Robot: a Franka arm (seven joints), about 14 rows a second.
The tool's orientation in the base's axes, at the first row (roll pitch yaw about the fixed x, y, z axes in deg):
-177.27, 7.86, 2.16
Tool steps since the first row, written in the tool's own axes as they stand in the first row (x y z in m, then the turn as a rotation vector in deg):
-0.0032, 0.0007, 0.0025, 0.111, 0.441, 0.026
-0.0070, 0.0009, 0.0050, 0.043, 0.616, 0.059
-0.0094, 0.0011, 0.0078, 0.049, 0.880, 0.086
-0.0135, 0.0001, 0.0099, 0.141, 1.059, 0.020
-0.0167, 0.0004, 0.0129, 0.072, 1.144, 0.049
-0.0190, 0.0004, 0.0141, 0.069, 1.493, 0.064
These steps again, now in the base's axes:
-0.0035, -0.0007, -0.0021, 0.120, -0.435, -0.062
-0.0076, -0.0009, -0.0040, 0.054, -0.611, -0.093
-0.0103, -0.0011, -0.0065, 0.064, -0.873, -0.133
-0.0147, -0.0002, -0.0080, 0.170, -1.051, -0.089
-0.0183, -0.0005, -0.0105, 0.100, -1.137, -0.112
-0.0207, -0.0005, -0.0114, 0.106, -1.485, -0.143

